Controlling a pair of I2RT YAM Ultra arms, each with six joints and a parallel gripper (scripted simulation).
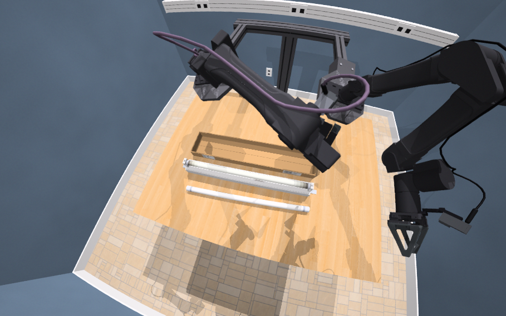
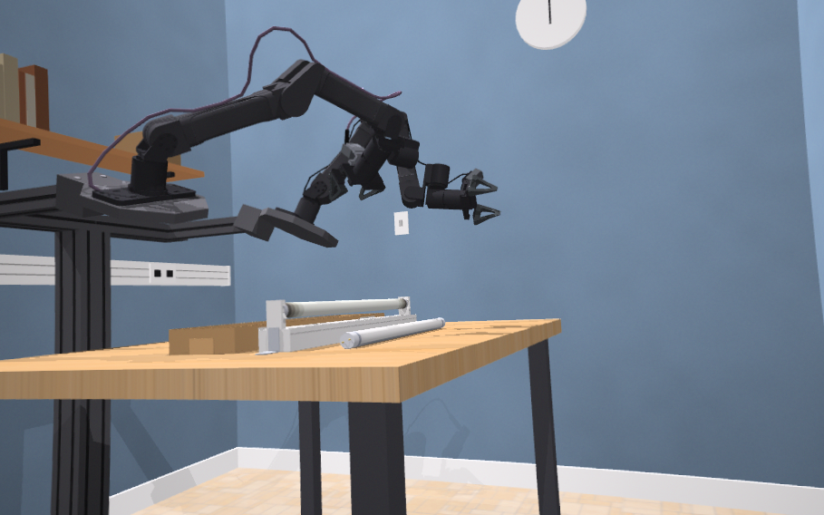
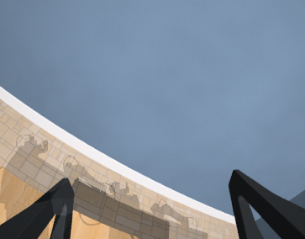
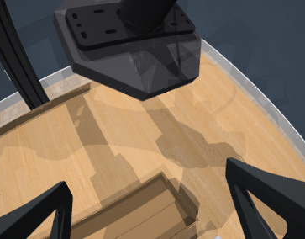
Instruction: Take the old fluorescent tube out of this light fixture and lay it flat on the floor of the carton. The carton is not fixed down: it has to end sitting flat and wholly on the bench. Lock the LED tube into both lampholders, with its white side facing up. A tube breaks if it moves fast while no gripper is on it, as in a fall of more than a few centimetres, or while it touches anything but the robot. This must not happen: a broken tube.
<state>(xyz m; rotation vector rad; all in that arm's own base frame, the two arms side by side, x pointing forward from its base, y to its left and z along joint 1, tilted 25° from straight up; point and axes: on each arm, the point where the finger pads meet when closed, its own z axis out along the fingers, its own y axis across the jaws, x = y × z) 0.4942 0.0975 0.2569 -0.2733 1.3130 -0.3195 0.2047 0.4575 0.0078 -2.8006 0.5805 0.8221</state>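
Right now the old fluorescent tube is 12 cm ahead of my right hand, 23 cm to the right of it and 28 cm below it. Round my right hand: light fixture: 12 cm ahead, 23 cm to the right, 30 cm below; then LED tube: 23 cm ahead, 21 cm to the right, 34 cm below; then brown carton: 1 cm behind, 23 cm to the right, 33 cm below.
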